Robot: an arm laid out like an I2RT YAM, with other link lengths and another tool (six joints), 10 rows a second.
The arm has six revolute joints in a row. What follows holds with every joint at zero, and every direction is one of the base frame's.
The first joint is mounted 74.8 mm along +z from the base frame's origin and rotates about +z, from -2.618 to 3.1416 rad.
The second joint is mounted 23.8 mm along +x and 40.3 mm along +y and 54.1 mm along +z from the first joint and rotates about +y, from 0 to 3.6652 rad.
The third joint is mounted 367 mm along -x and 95.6 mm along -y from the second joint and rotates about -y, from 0 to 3.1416 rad.
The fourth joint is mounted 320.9 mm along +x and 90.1 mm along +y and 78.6 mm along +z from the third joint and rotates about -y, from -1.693 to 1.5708 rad.
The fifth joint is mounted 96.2 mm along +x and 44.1 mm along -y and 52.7 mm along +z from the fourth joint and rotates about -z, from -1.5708 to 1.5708 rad.
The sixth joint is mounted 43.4 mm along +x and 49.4 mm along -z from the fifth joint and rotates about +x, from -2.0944 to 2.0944 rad.
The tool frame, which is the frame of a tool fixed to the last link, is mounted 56 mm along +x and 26 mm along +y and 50 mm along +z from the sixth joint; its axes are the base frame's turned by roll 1.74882, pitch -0.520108 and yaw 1.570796 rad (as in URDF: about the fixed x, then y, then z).
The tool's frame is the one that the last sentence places.
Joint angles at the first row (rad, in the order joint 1, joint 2, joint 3, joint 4, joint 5, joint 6):
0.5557, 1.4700, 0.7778, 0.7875, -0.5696, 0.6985
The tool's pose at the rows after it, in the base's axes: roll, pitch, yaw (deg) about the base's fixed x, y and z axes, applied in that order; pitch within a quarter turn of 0, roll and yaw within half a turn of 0; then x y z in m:
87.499 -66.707 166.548 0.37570 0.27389 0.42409
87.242 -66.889 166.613 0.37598 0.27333 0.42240
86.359 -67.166 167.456 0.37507 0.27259 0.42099
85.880 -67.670 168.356 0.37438 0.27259 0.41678
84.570 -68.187 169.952 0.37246 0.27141 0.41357
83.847 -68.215 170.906 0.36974 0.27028 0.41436
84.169 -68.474 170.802 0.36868 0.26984 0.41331
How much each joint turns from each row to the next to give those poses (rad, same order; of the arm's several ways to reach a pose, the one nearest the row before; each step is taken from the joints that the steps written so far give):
0.0016, 0.0038, -0.0062, 0.0183, -0.0025, 0.0108
-0.0004, 0.0020, -0.0045, 0.0076, 0.0029, 0.0038
0.0008, 0.0005, -0.0075, 0.0137, 0.0011, 0.0090
0.0007, 0.0053, -0.0104, 0.0175, -0.0063, 0.0110
0.0006, 0.0014, -0.0140, 0.0230, -0.0045, 0.0155
0.0009, -0.0069, -0.0065, 0.0052, -0.0036, 0.0052
0.0000, -0.0033, -0.0042, -0.0026, -0.0032, 0.0022

